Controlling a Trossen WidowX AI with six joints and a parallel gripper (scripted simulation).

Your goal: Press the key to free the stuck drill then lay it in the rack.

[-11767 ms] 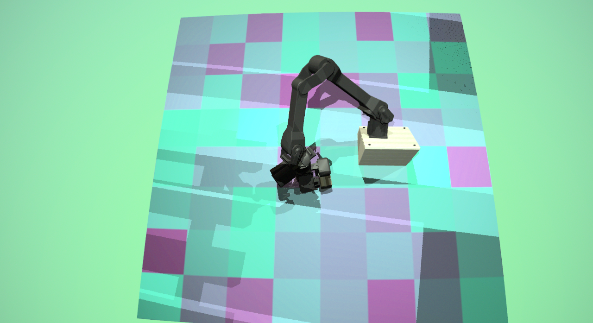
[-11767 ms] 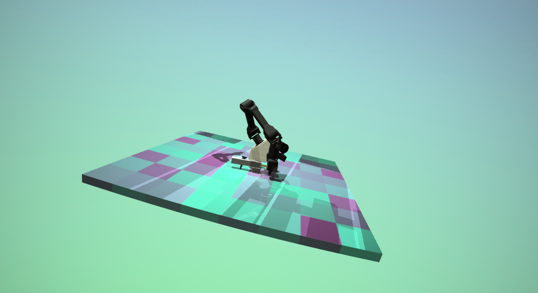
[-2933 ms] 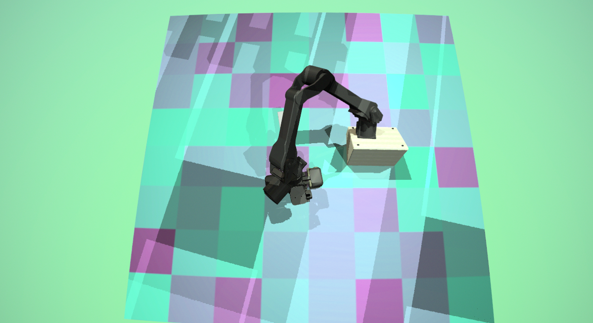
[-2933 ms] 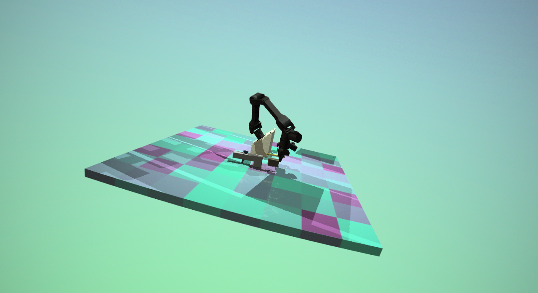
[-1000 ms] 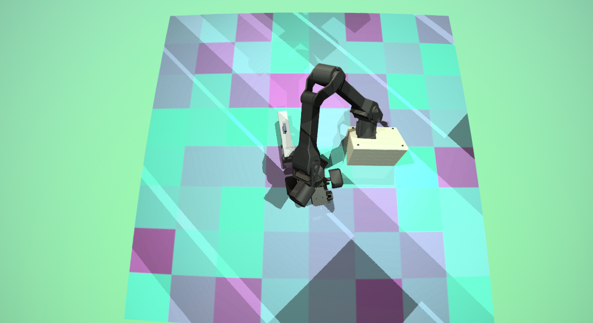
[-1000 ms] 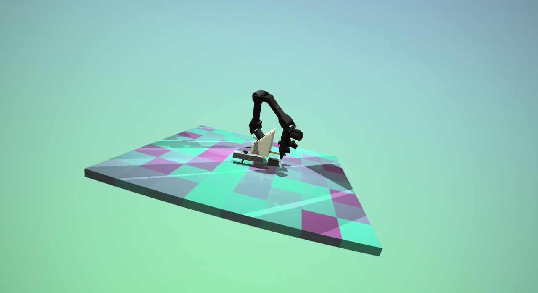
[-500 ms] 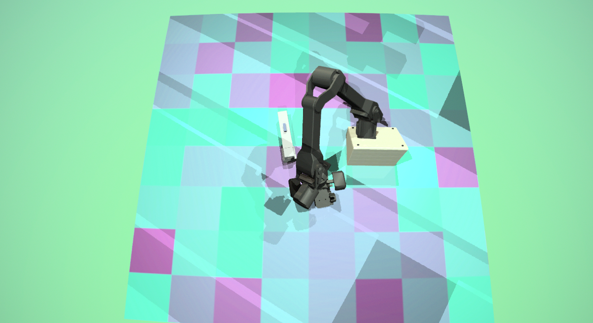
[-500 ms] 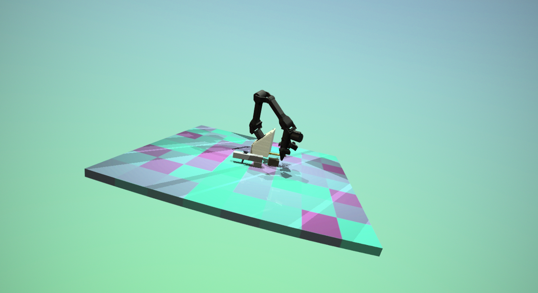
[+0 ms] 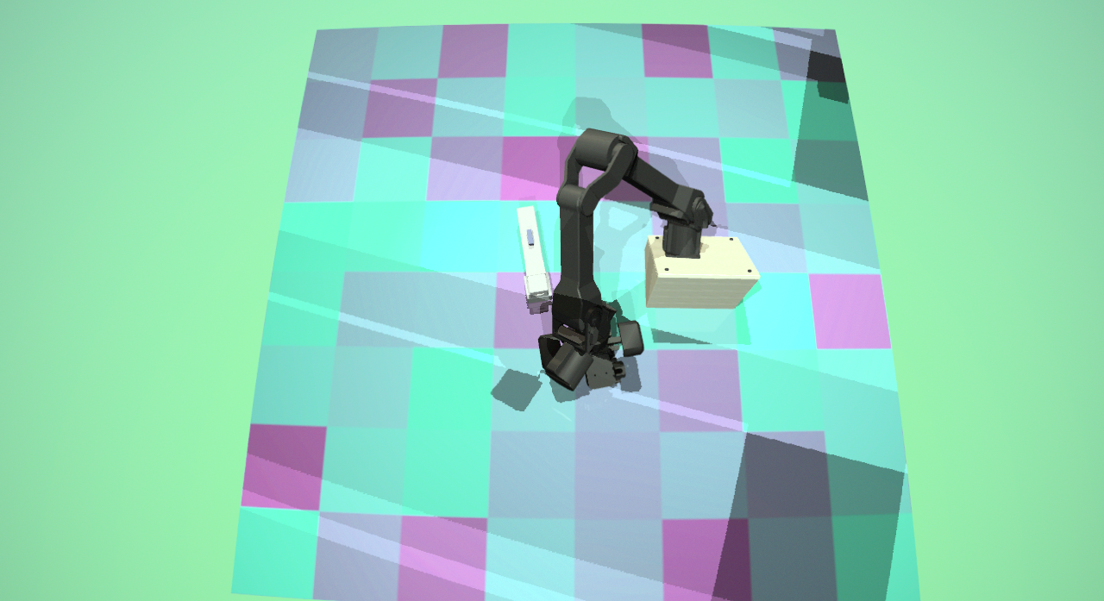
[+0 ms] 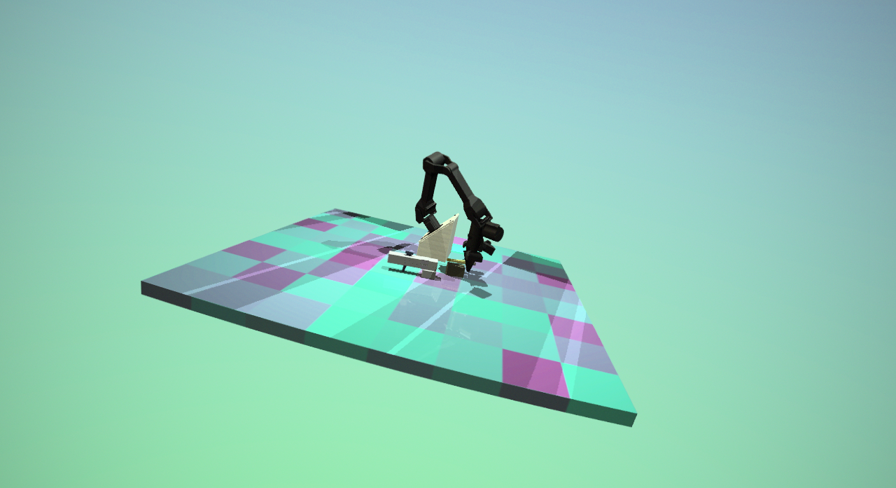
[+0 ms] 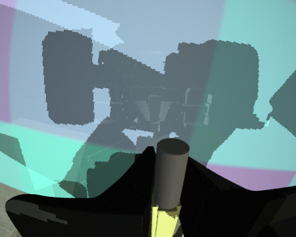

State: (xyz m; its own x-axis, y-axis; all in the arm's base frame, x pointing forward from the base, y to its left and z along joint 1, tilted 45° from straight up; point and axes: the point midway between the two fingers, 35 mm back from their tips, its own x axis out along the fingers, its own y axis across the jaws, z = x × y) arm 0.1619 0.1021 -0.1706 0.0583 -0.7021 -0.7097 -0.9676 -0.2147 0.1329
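My gripper tip is 10 mm short of the drill, 40 mm to the left of it and 30 mm below it. The rest, counted from my gripper tip: grey fixture (130 mm ahead, 190 mm to the right, 20 mm above); olive rack (10 mm ahead, 50 mm to the right).
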